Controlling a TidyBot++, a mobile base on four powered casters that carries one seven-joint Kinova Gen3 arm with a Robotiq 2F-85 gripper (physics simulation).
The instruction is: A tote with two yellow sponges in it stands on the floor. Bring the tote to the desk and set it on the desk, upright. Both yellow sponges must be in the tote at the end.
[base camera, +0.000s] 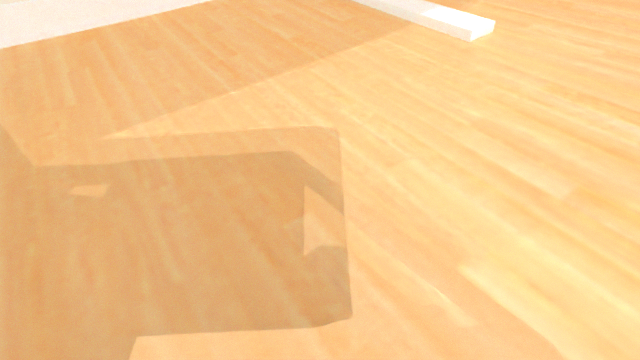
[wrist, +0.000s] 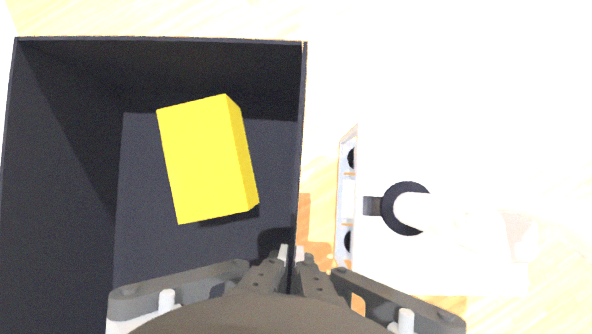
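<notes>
The black tote (wrist: 45, 165) fills the left of the wrist view, its opening facing the camera. One yellow sponge (wrist: 205, 160) lies tilted at an angle on its inner floor. The second yellow sponge does not show in either view; the lower part of the tote is hidden by the gripper and the frame edge. My gripper (wrist: 291, 258) is shut on the tote's right wall, with one fingertip on each side of it. The tote and gripper do not show in the base camera view; a broad box-shaped shadow lies on the floor there. The desk cannot be made out.
A white body (wrist: 440, 125), with a black ring (wrist: 392, 208) on it, stands close to the tote's right in the wrist view. In the base camera view, a low white slab (base camera: 455, 22) lies at the top right and a pale strip (base camera: 75, 17) runs along the top left.
</notes>
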